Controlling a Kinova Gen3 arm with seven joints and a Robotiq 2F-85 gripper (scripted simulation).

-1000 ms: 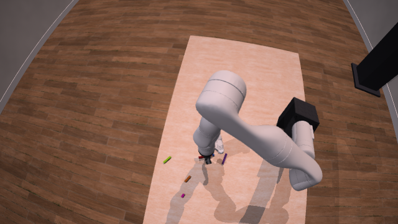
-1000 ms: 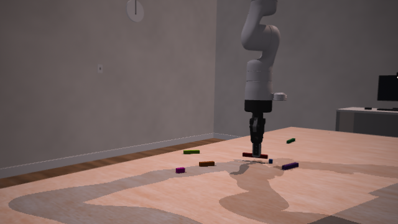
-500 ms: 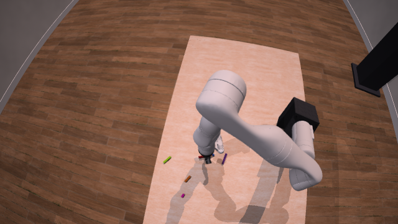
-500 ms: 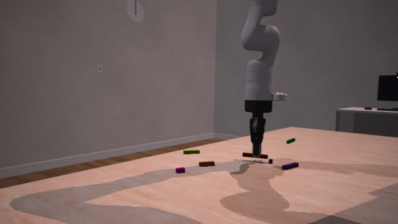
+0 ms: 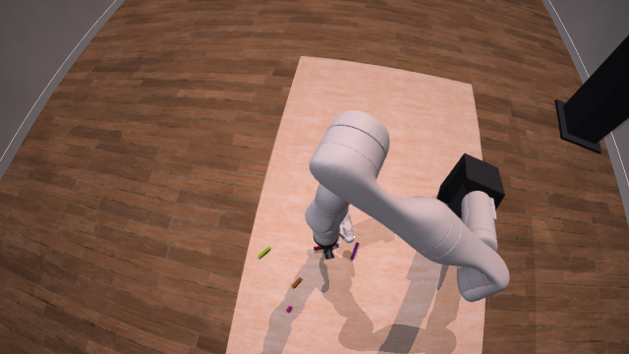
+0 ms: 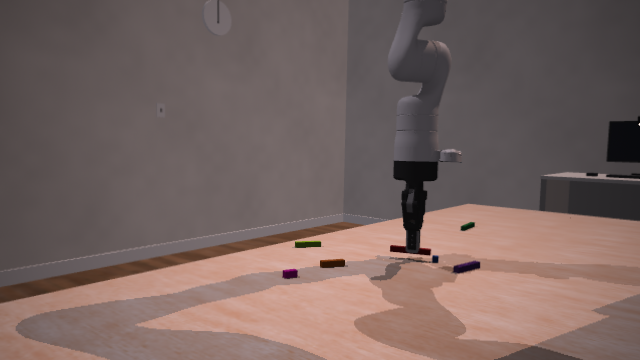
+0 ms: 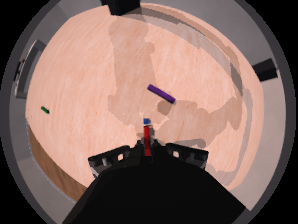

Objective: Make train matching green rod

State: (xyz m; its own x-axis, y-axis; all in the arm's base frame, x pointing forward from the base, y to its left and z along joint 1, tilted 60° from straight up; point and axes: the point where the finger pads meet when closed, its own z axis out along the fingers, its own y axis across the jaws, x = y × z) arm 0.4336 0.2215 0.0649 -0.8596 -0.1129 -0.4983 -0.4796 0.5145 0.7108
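Now: hand 20 mm above the red rod. Also, from my hand: orange rod (140 mm to the left, 50 mm ahead, 30 mm below); then blue rod (30 mm below, 30 mm behind, 20 mm to the right); then purple rod (100 mm behind, 30 mm below, 20 mm to the right).
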